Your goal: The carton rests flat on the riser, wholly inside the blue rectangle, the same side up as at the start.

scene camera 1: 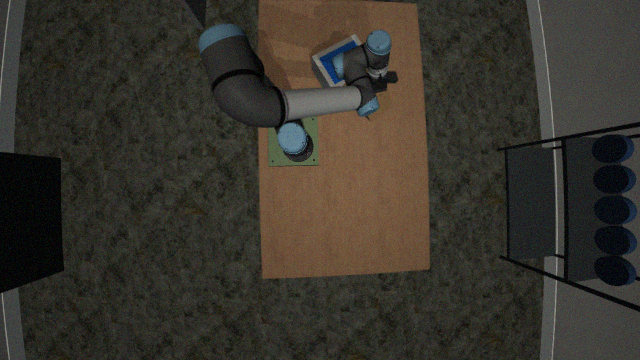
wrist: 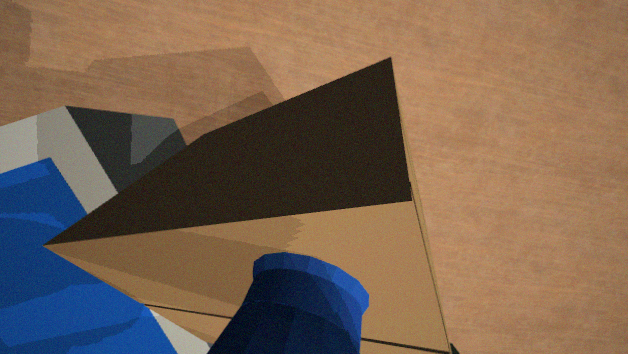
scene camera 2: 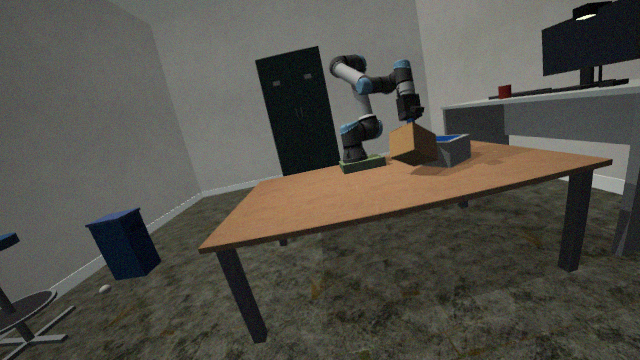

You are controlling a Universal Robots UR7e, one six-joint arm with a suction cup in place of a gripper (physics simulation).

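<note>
The brown carton hangs from my suction cup, held at its upper face. It is tilted and off the table, with its dark underside showing in scene camera 2. The grey riser stands on the table, turned at an angle. The blue rectangle lies on its top. The carton is beside the riser, and in the wrist view its left corner overlaps the blue. In scene camera 1 the arm hides most of the carton and part of the riser.
The wooden table carries the arm's green base plate. A desk with a monitor and a red mug stands beyond the table. A blue bin stands on the floor.
</note>
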